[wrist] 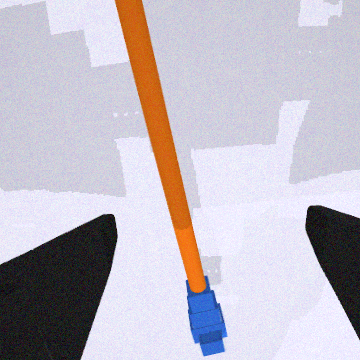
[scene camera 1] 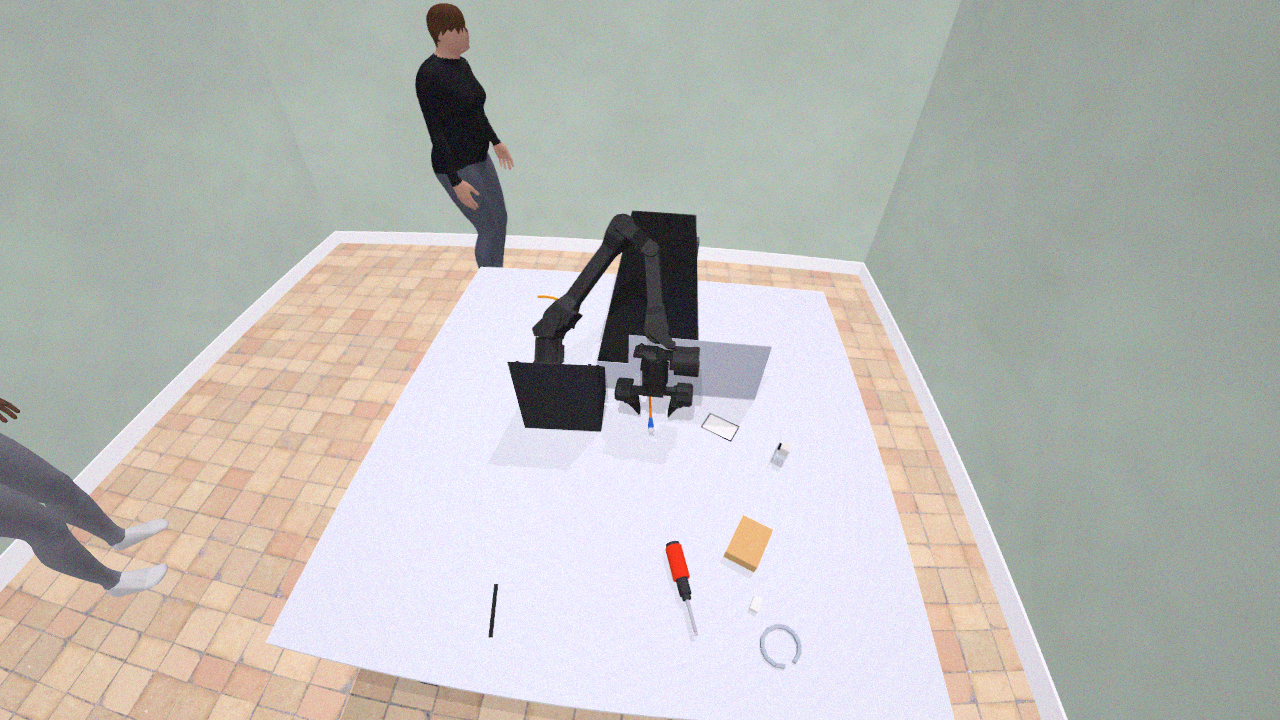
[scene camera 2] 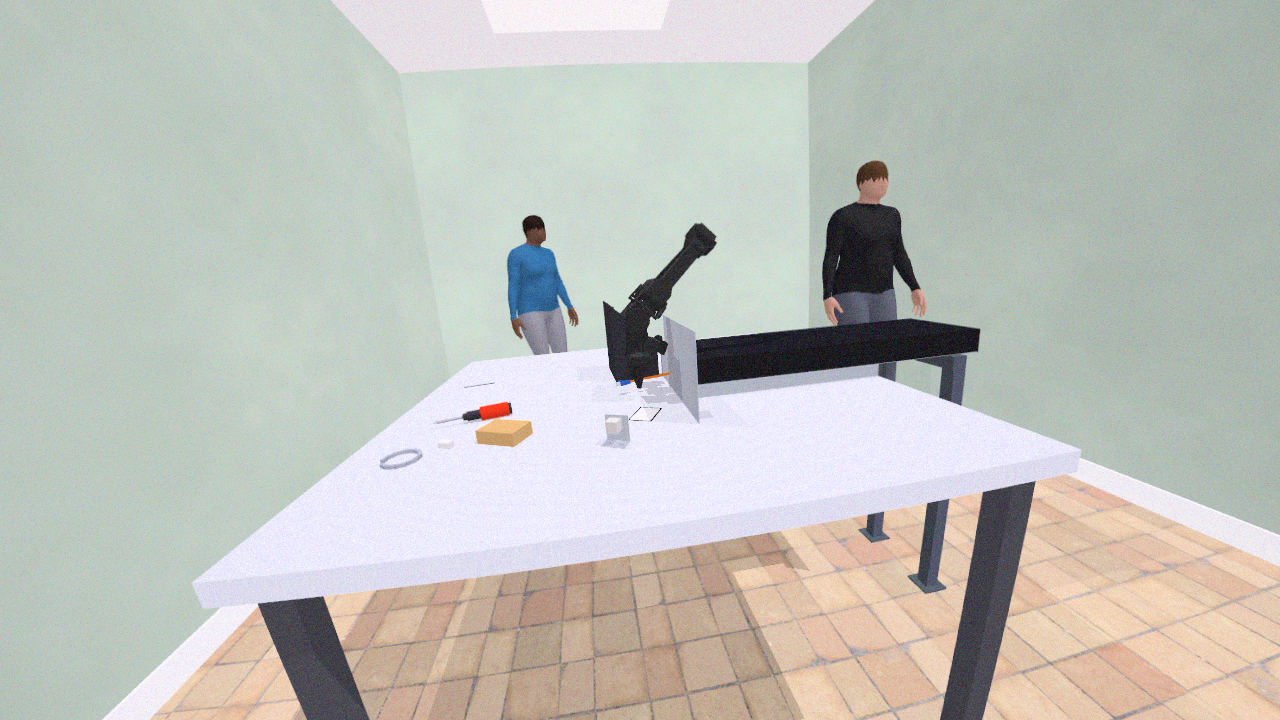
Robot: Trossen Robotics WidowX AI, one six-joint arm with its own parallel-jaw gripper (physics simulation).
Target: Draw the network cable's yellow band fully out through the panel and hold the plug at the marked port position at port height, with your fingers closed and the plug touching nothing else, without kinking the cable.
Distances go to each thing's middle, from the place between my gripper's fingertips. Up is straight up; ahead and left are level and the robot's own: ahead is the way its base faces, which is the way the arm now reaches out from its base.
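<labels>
My gripper is 4 cm to the left of the blue plug (wrist: 206,322), 1 cm past it and 1 cm below it. Counted from my hand, the orange-tan block (scene camera 1: 746,548) is 17 cm ahead, 35 cm to the right and 1 cm below; the grey panel (scene camera 1: 728,370) is 7 cm to the left, 15 cm ahead and 8 cm above.
</labels>
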